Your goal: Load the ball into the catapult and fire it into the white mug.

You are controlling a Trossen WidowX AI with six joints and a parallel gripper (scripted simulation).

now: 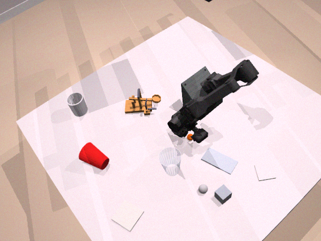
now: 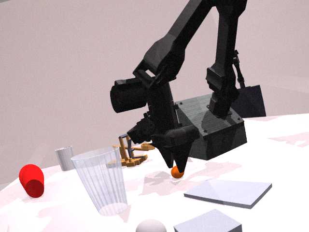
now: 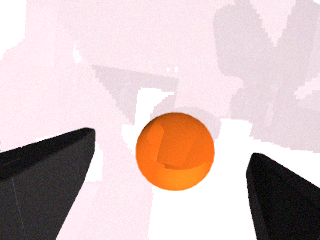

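Right now my gripper tip is 1 cm above the orange ball. The rest, counted from my gripper tip: grey ball 14 cm ahead, 23 cm to the left; then clear ribbed cup 17 cm ahead, 6 cm to the left, 1 cm above; then grey slab 1 cm behind, 18 cm to the left, 2 cm below.
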